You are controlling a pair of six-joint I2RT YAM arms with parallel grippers.
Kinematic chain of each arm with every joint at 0, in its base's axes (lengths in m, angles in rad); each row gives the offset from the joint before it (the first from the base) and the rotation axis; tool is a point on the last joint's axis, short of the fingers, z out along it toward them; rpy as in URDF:
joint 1: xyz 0 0 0.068 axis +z
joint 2: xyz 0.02 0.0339 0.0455 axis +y
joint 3: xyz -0.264 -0.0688 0 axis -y
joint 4: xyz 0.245 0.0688 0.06 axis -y
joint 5: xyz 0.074 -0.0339 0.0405 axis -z
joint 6: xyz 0.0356 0 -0.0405 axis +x
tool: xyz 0 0 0 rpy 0 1.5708 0
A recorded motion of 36 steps. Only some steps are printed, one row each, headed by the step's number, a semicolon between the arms.
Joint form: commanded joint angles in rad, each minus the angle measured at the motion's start. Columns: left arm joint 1, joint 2, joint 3, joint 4, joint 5, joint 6; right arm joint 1, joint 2, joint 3, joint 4, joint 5, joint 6.
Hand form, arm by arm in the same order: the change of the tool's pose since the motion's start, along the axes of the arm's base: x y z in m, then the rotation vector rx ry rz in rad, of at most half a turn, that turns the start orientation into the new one. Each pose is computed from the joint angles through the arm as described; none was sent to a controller.
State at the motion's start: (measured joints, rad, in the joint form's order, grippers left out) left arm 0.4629 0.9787 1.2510 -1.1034 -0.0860 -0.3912; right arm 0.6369 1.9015 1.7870 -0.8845 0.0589 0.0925
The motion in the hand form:
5: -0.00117 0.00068 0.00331 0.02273 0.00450 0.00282; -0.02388 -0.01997 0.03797 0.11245 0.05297 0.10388
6: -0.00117 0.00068 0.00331 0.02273 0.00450 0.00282; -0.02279 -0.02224 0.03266 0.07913 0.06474 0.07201
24: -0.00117 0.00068 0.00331 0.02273 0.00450 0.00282; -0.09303 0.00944 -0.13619 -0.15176 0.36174 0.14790
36: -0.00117 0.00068 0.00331 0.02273 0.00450 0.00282; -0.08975 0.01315 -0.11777 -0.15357 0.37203 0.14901
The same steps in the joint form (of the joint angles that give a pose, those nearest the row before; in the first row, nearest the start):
5: 0.0034 0.0008 0.0126 -0.0042 -0.0161 0.0156; -0.0206 -0.1091 0.0065 -0.0935 -0.1705 -0.0366
6: 0.0034 0.0008 0.0126 -0.0042 -0.0161 0.0156; -0.0240 -0.1038 -0.0012 -0.1091 -0.1377 -0.0259
24: 0.0034 0.0008 0.0126 -0.0042 -0.0161 0.0156; 0.1690 -0.0423 -0.5444 0.1297 -0.1080 0.0641
36: 0.0034 0.0008 0.0126 -0.0042 -0.0161 0.0156; 0.1690 -0.0446 -0.4692 0.0435 -0.1137 0.0645

